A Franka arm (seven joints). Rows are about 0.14 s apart.
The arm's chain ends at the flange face. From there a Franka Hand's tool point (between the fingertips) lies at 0.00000 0.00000 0.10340 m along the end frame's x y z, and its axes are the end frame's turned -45 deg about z.
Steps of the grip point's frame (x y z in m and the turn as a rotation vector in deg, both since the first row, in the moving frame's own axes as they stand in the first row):
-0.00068 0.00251 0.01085 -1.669 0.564 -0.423
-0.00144 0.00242 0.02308 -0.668 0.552 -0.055
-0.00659 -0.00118 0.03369 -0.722 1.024 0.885
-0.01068 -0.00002 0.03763 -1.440 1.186 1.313
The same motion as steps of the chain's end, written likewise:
-0.00156 0.00086 0.01090 -0.781 1.579 -0.423
-0.00086 0.00258 0.02309 -0.082 0.863 -0.055
-0.00772 0.00419 0.03371 0.214 1.235 0.885
-0.01091 0.00718 0.03768 -0.180 1.857 1.313

